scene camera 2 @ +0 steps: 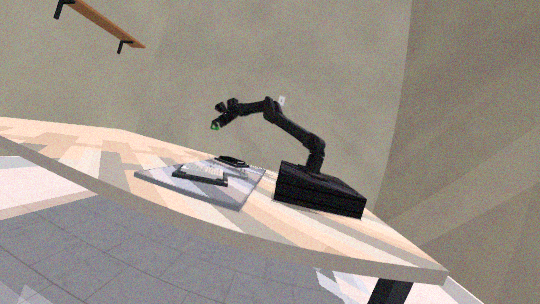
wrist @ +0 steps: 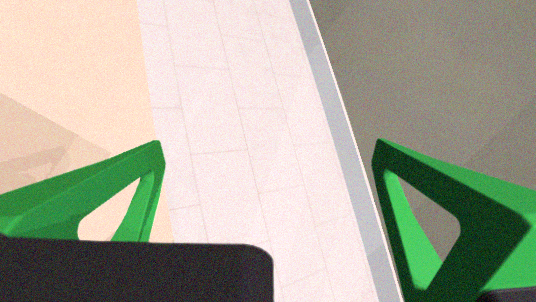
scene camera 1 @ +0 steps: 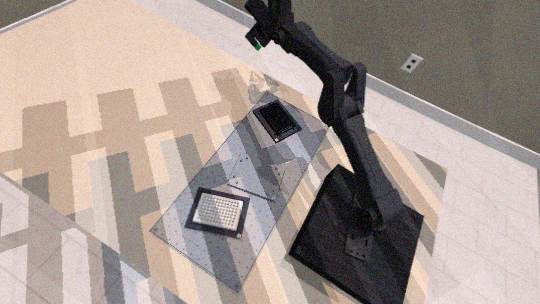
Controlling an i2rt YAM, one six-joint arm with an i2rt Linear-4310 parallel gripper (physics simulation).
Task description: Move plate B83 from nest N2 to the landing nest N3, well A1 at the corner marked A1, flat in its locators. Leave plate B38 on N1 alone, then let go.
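A white plate with rows of wells [scene camera 1: 218, 212] [scene camera 2: 202, 172] lies in a black nest [scene camera 1: 245, 215] near one end of the grey board. A black plate [scene camera 1: 277, 117] [scene camera 2: 231, 161] lies in a dark nest at the other end. Between them, a flat see-through nest [scene camera 1: 257, 175] with small pins bears no plate. Plate and nest labels are too small to read, so I cannot tell which is B83 or B38. My gripper [scene camera 1: 257, 46] [scene camera 2: 215, 126] [wrist: 268, 151] is open and empty, high above and beyond the black plate's end. No plate shows in the wrist view.
The grey perforated board [scene camera 1: 170, 230] [scene camera 2: 150, 175] lies on the wooden table [scene camera 2: 300, 240]. The black robot base [scene camera 1: 320, 240] [scene camera 2: 320, 195] stands beside the board. Striped shadows cross the table. A wall shelf [scene camera 2: 102, 23] hangs at upper left in scene view 2.
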